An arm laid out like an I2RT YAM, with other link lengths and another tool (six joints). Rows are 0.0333 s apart.
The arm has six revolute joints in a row. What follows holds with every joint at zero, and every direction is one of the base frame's. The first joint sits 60.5 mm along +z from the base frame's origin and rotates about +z. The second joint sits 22 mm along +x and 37.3 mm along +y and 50 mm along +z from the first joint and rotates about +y. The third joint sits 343.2 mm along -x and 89.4 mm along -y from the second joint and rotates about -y. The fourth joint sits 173.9 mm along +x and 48.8 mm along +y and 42.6 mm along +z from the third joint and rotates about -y. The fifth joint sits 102.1 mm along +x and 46.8 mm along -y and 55.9 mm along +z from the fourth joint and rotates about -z. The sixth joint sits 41.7 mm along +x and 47.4 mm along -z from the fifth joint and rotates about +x. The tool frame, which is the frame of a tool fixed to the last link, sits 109 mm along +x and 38 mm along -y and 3 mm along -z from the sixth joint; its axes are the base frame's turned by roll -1.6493, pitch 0.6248 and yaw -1.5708 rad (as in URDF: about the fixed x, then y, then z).
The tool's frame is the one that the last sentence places.
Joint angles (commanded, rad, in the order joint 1, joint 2, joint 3, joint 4, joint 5, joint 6), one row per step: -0.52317 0.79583 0.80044 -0.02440 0.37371 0.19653; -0.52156 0.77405 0.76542 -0.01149 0.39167 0.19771; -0.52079 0.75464 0.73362 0.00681 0.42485 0.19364; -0.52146 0.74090 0.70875 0.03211 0.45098 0.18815; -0.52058 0.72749 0.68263 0.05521 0.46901 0.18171; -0.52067 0.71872 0.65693 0.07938 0.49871 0.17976; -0.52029 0.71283 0.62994 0.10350 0.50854 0.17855; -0.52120 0.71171 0.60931 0.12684 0.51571 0.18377; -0.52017 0.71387 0.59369 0.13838 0.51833 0.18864; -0.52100 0.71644 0.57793 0.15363 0.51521 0.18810; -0.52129 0.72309 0.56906 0.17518 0.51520 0.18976
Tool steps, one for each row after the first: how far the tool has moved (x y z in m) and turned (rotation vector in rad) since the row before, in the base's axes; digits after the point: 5 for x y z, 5 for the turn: -0.00628 0.00135 -0.00768 0.00058 -0.00046 -0.01637; -0.00814 0.00005 -0.00543 -0.00587 -0.00158 -0.03234; -0.00634 -0.00019 -0.00203 -0.01037 -0.00770 -0.02676; -0.00477 0.00037 -0.00312 -0.00867 -0.00371 -0.01718; -0.00565 -0.00078 -0.00363 -0.00429 -0.00484 -0.02981; -0.00199 -0.00009 -0.00457 -0.00197 -0.00168 -0.00947; -0.00099 -0.00048 -0.00313 0.00091 -0.00788 -0.00798; 0.00067 -0.00049 -0.00412 0.00563 0.00119 -0.00150; 0.00110 -0.00038 -0.00323 0.00121 0.00316 0.00228; 0.00147 -0.00088 0.00019 -0.00216 -0.00666 -0.00025
